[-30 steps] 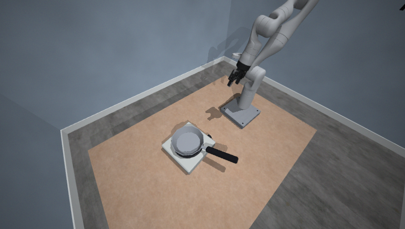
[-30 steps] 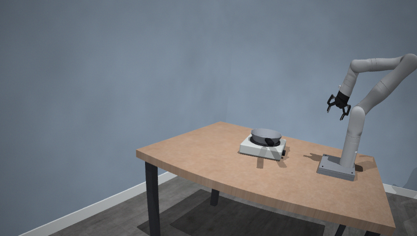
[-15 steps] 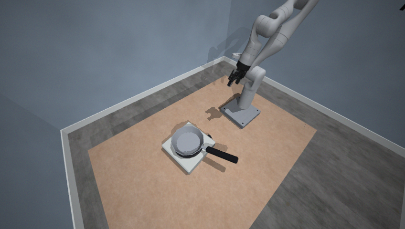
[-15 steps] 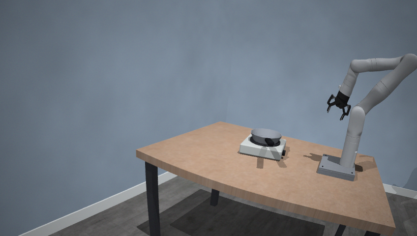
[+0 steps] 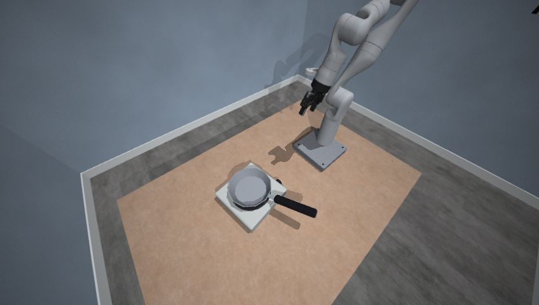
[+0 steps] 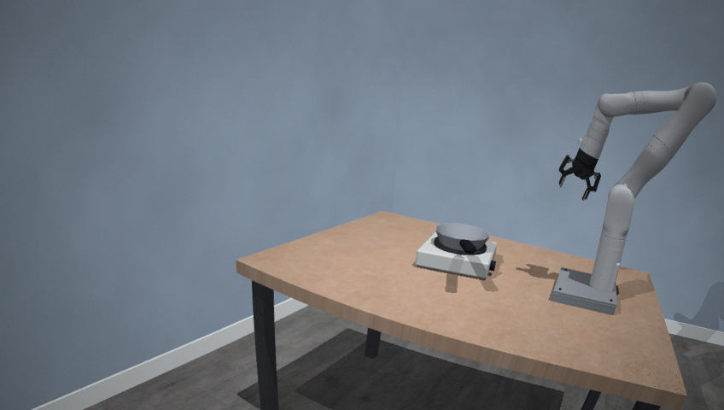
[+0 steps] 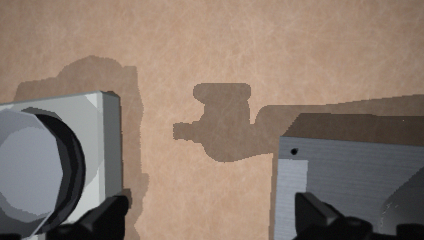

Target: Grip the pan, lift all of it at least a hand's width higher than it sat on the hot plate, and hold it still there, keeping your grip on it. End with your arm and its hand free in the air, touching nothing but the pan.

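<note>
Now: the pan 31 cm ahead of my hand, 21 cm below it and 15 cm to the left of it. Also, from my hand: hot plate (33 cm ahead, 28 cm below, 9 cm to the left).
</note>
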